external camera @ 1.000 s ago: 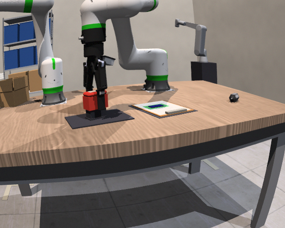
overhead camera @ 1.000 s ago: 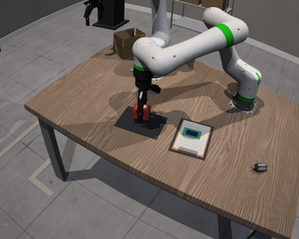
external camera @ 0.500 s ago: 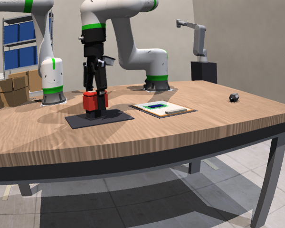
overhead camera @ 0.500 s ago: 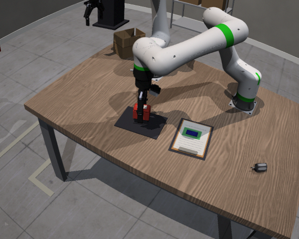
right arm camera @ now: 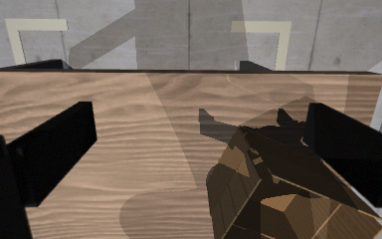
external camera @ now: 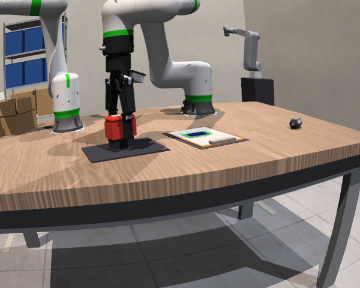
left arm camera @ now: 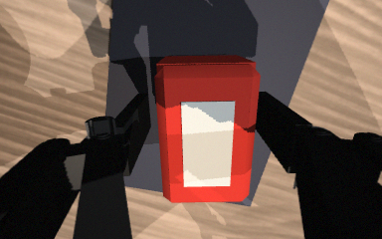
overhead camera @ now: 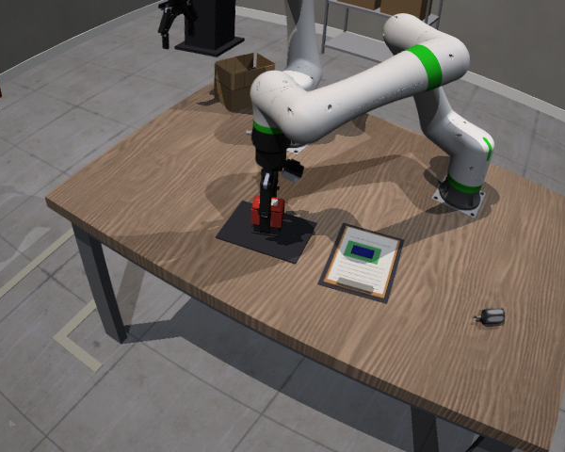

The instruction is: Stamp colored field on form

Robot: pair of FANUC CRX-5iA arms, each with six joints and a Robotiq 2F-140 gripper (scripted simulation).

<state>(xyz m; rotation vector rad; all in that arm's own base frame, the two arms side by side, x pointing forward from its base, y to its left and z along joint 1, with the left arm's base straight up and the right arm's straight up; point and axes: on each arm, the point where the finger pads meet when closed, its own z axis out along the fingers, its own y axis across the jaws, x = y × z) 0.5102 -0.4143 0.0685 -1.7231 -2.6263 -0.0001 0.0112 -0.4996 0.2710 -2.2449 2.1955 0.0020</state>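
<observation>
The red stamp is 2 cm below my left hand. Also, from my left hand: dark mat: 7 cm below; then cardboard box: 63 cm behind, 44 cm to the right.
</observation>
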